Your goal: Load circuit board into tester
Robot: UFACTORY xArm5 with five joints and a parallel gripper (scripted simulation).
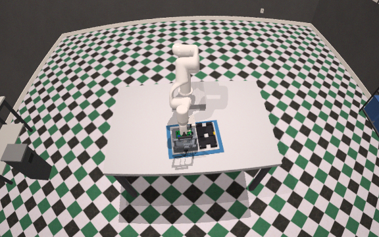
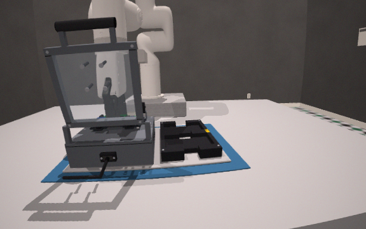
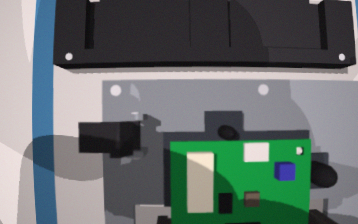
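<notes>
Right now my hand is right at the green circuit board. From my hand the other things lie so: black block: 7 cm behind, 5 cm to the left; clear lid: 12 cm ahead, 1 cm to the left, 10 cm above; grey tester: 3 cm ahead, 4 cm to the left, 3 cm above.
</notes>
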